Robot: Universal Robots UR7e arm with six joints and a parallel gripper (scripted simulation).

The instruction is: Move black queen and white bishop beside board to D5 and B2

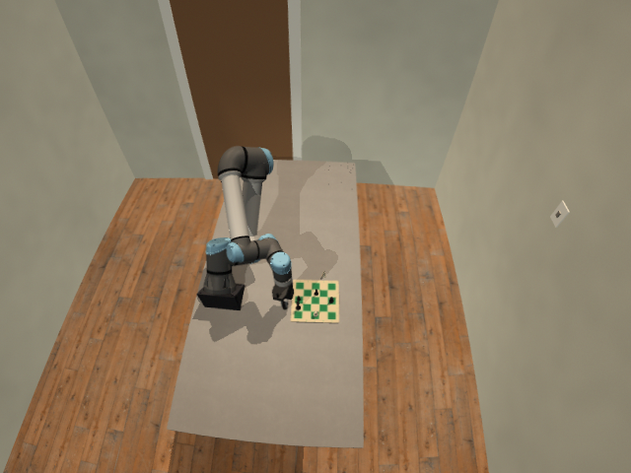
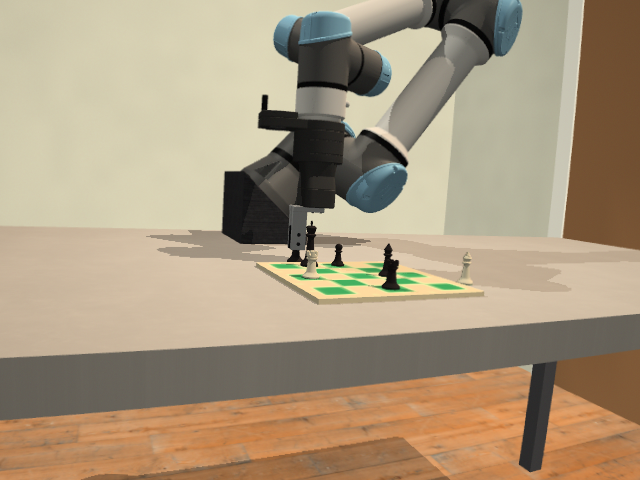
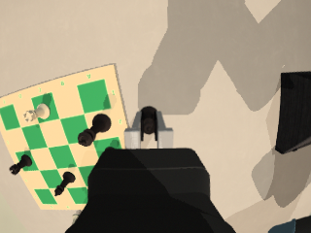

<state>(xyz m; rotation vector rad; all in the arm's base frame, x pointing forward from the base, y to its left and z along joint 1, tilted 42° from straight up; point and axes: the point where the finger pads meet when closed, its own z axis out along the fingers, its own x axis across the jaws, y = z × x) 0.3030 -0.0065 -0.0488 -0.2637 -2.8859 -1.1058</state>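
My hand is 6 cm short of the black king. From my hand the other things lie so: chessboard (14 cm ahead, 4 cm to the left, 4 cm below); then black queen (1 cm below); then black pawn (6 cm ahead, 4 cm to the left, 2 cm below).
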